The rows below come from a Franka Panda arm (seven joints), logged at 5 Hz.
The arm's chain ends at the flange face. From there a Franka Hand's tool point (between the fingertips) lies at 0.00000 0.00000 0.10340 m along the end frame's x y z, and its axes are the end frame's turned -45 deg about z.
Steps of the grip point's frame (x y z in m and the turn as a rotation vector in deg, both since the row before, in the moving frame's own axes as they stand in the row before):
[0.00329 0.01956 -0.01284 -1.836 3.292 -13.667]
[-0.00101 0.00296 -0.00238 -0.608 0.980 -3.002]
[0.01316 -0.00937 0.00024 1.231 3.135 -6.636]
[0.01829 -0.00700 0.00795 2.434 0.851 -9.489]
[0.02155 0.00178 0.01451 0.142 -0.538 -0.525]
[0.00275 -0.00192 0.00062 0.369 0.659 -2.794]
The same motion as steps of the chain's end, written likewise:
[0.00990 0.01412 -0.01262 1.030 3.626 -13.667]
[-0.00063 0.00333 -0.00236 0.263 1.123 -3.002]
[0.00058 -0.01023 0.00042 3.087 1.346 -6.636]
[0.01034 -0.01388 0.00805 2.323 -1.119 -9.489]
[0.01736 -0.01449 0.01451 -0.280 -0.481 -0.525]
[0.00025 -0.00198 0.00063 0.727 0.205 -2.794]

